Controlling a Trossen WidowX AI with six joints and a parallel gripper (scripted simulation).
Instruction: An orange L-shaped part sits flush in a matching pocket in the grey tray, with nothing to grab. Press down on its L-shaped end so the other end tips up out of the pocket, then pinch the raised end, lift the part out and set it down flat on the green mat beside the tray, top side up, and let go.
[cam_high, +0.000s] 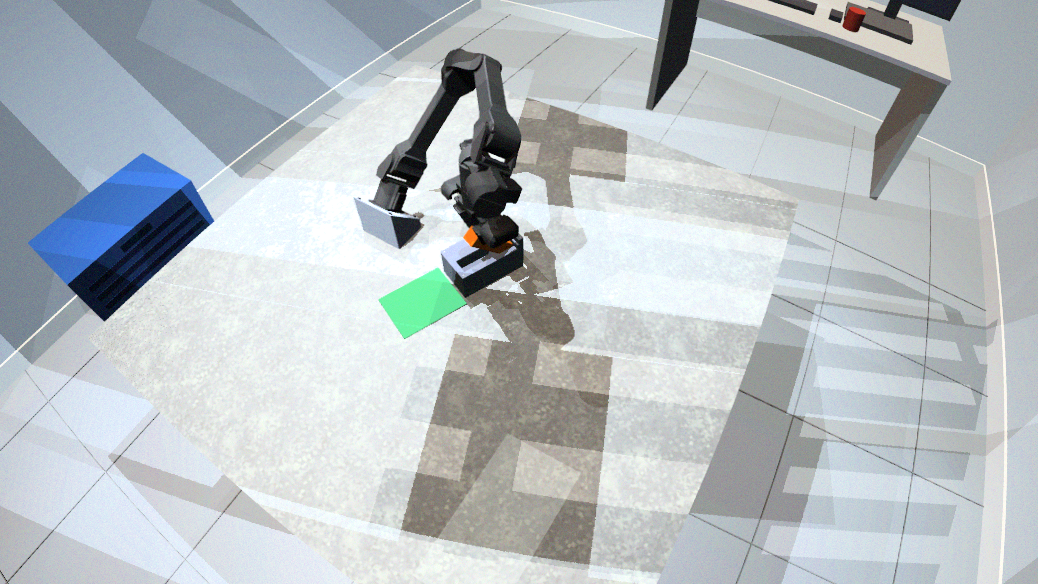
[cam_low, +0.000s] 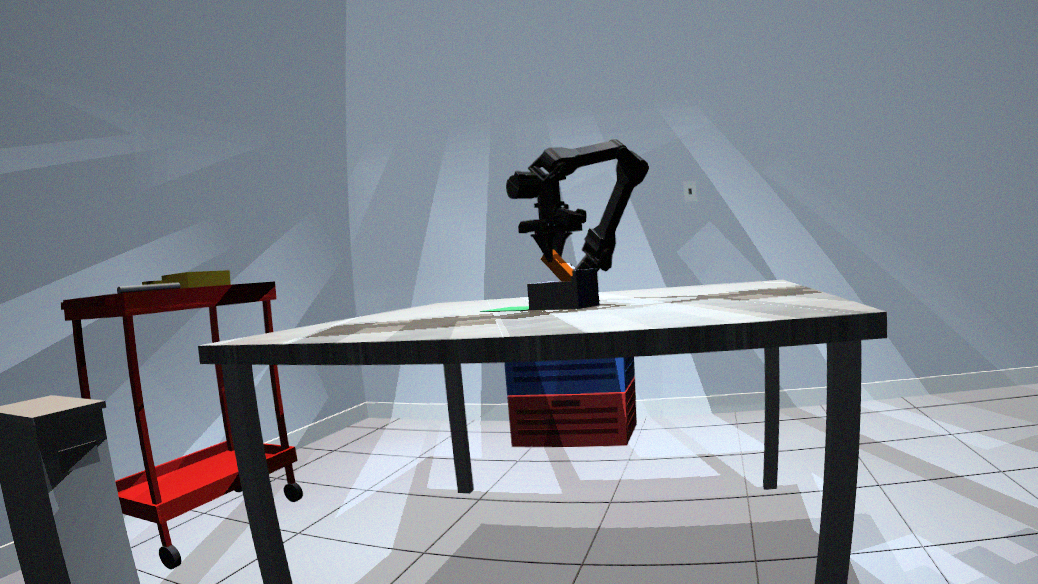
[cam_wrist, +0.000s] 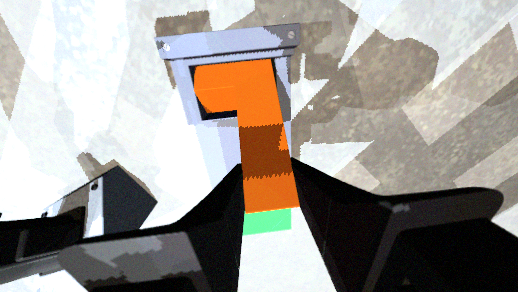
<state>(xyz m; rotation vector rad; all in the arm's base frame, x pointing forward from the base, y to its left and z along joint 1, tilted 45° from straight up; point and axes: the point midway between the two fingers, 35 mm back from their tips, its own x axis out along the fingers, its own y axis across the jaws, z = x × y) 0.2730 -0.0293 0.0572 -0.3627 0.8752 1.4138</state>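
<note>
My gripper tip is 6 cm past the green mat, 13 cm to the left of it and 13 cm above it. Round my gripper tip: orange L-shaped part: 1 cm behind, 3 cm to the left, 3 cm below.
</note>
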